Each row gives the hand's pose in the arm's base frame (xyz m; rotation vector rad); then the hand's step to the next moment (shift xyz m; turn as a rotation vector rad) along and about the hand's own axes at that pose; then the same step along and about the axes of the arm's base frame.
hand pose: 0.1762 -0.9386 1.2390 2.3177 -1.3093 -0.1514
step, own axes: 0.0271 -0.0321 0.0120 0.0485 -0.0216 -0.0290
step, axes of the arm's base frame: 0.0358 -0.0128 -0.0215 0.0522 -0.0210 0.0223
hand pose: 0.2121 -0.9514 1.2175 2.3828 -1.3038 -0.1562
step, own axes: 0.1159 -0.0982 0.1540 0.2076 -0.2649 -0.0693
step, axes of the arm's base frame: 0.0958 -0.0963 -0.1683 0.3418 -0.0250 -0.0252
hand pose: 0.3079 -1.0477 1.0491 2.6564 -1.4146 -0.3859
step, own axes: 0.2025 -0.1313 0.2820 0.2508 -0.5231 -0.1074
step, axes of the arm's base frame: 0.1366 -0.0871 -0.3340 0.5819 0.0832 -0.0508
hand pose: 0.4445 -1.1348 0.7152 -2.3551 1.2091 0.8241
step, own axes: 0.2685 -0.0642 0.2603 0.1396 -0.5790 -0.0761
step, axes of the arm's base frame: 0.0907 0.0178 -0.3680 0.5662 0.1999 0.0002
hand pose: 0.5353 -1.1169 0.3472 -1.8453 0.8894 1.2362
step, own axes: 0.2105 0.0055 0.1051 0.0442 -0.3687 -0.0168
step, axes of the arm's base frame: 0.0121 0.0570 -0.2280 0.3334 0.1609 0.0338
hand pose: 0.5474 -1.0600 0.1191 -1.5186 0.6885 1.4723
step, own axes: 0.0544 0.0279 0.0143 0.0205 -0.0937 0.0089
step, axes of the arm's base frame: -0.0233 0.0099 -0.0574 0.0797 0.0541 0.0008
